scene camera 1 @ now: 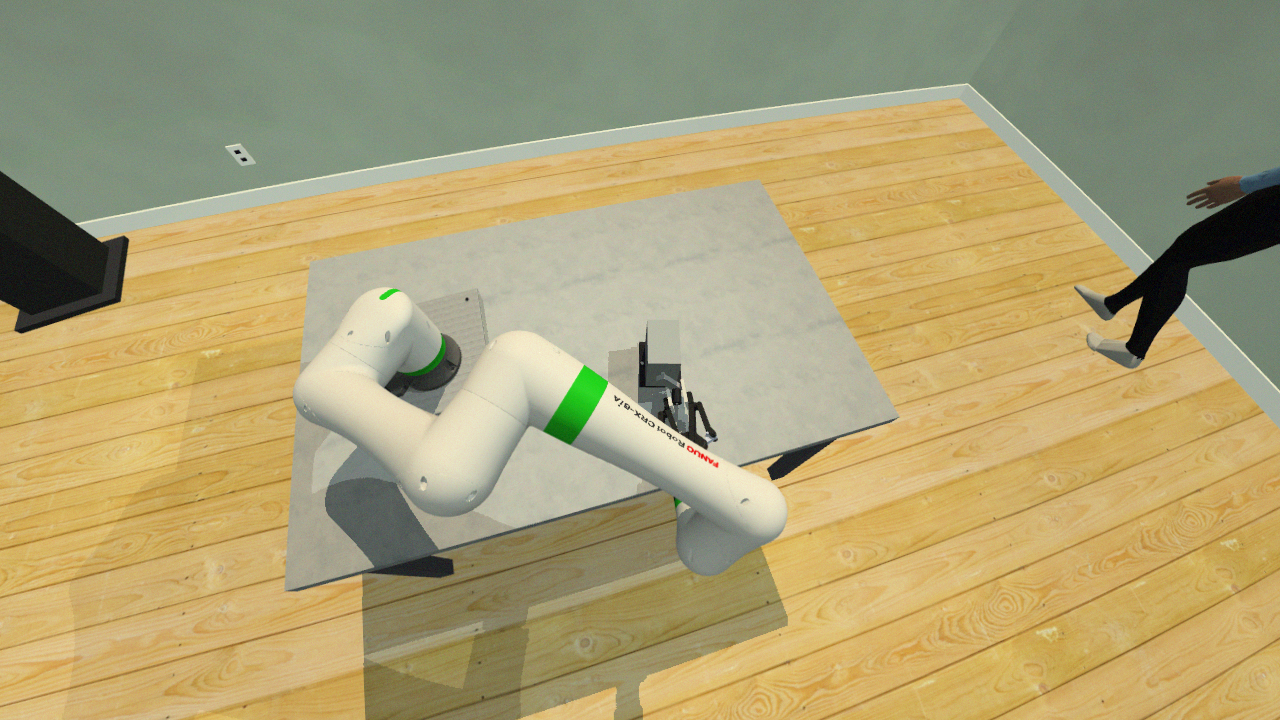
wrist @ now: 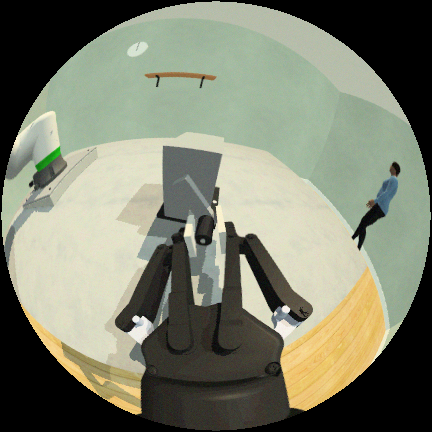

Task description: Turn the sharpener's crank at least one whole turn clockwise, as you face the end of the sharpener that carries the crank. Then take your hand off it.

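Frame: origin at the arm's base, x back, y down, z right, level; centimetres.
Seen in the pictures: gripper, fingertip midpoint: (scene camera 1: 675, 384) (wrist: 206, 215); arm's base at its link origin: (scene camera 1: 431, 362) (wrist: 53, 175).
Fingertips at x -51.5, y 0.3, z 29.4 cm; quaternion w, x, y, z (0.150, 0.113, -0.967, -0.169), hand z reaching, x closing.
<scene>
Pixels of each thing's top centre, then the offset from my fingertips to it. "spot": a spot on its surface instead. Level surfaces: height alone.
- sharpener at a spot on its surface: (wrist: 200, 162) spot: dx +1.5, dy -7.9, dz -1.5 cm
- black cylindrical knob at its top centre: (wrist: 205, 223) (scene camera 1: 677, 394) dx +1.4, dy -1.8, dz +3.1 cm
- grey table at its surface level: dy +3.2 cm
The sharpener (scene camera 1: 663, 342) (wrist: 200, 162) is a grey box on a dark base, standing on the table with its crank end facing my gripper. Its pale crank arm (wrist: 198, 193) slants down to the right across that face in the wrist view and ends in a black cylindrical knob (wrist: 204, 231). My gripper (scene camera 1: 683, 407) (wrist: 206, 215) is shut on the crank's knob, with one pale pad on each side of it. In the scene view the fingers are close in front of the sharpener, and the knob is hard to make out there.
The grey table (scene camera 1: 716, 232) (wrist: 280, 200) carries the arm's base plate (scene camera 1: 460, 313) (wrist: 75, 175) on the left. The white arm (scene camera 1: 501, 402) reaches over the table's front edge. A person (scene camera 1: 1163, 277) (wrist: 384, 200) stands on the floor to the right, away from the table.
</scene>
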